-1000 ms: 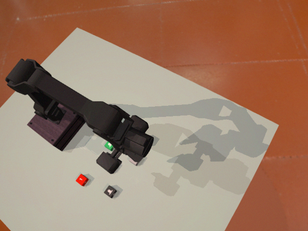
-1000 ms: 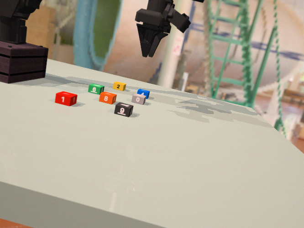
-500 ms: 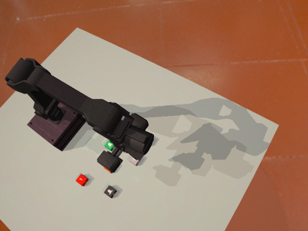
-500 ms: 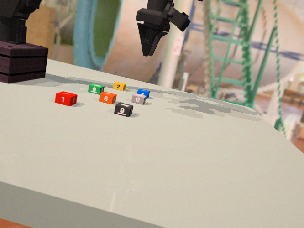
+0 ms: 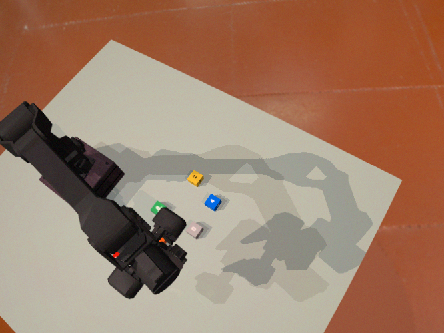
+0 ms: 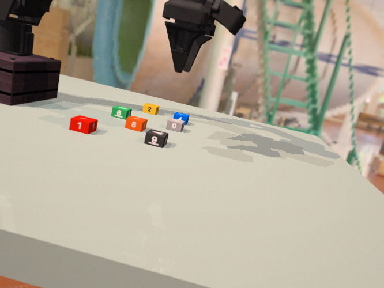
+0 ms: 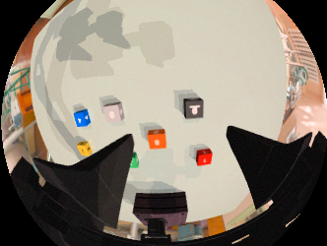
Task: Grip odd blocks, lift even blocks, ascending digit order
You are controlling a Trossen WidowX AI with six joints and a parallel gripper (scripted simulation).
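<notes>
The grey block is 10 mm ahead of my gripper tip, 110 mm to the left of it and 120 mm below it. From my gripper tip the other things lie so: red block (140 mm behind, 40 mm to the right, 120 mm below); black block (20 mm behind, 30 mm to the right, 120 mm below); orange block (70 mm behind, 50 mm to the left, 120 mm below).
</notes>
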